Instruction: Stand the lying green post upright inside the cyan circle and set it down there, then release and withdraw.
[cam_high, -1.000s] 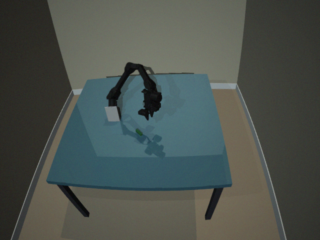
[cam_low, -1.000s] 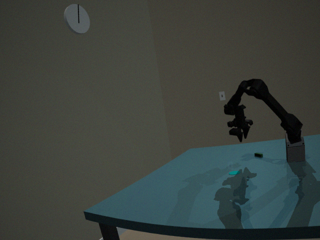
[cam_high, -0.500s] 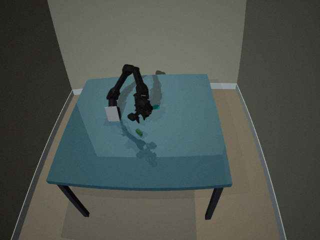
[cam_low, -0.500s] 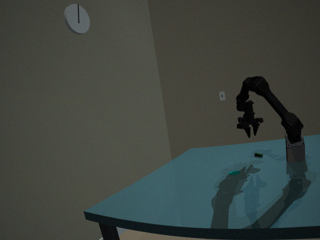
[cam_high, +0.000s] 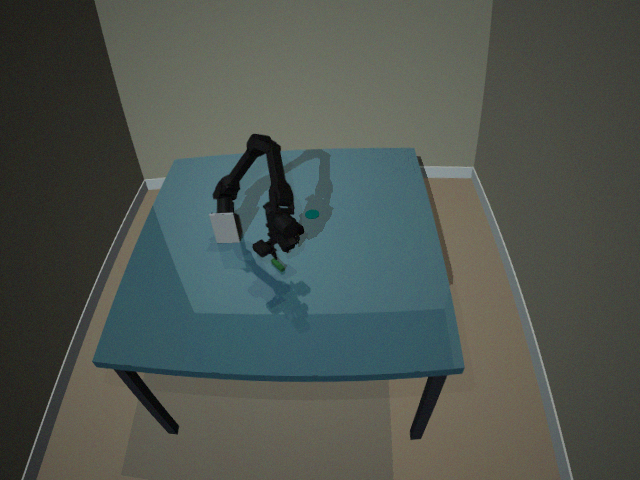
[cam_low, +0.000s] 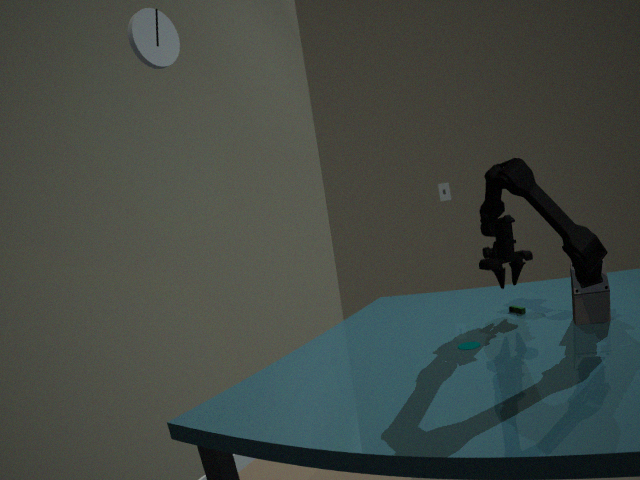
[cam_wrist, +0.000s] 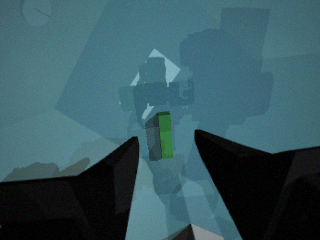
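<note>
The green post is 70 mm below my gripper tip, 30 mm to the left of it and 20 mm behind it. From my gripper tip the other things lie so: cyan circle: 310 mm to the left, 130 mm ahead, 80 mm below.
</note>
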